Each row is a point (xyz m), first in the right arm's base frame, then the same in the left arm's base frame.
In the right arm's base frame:
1: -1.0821 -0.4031 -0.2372
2: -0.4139 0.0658 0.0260
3: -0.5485 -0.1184 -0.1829
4: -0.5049 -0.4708 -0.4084
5: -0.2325 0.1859 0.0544
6: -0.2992 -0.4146 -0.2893
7: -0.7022 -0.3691 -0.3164
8: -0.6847 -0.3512 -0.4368
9: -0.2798 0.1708 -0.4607
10: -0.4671 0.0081 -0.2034
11: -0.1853 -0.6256 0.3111
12: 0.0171 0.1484 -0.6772
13: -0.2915 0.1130 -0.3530
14: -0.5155 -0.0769 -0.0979
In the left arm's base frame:
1: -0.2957 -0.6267 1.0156
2: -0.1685 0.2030 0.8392
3: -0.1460 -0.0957 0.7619
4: 0.1171 -0.3985 0.6354
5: -0.1337 0.4029 0.7558
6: 0.2259 -0.1798 0.6361
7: -0.0781 -0.4112 0.7748
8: -0.0938 -0.4475 0.6584
9: -0.2140 0.1153 0.3331
10: -0.1879 0.0233 0.6775
11: 0.5276 0.0483 1.1604
12: -0.0259 0.1783 0.0230
13: -0.1665 0.1241 0.4460
14: -0.1448 -0.0084 0.8111

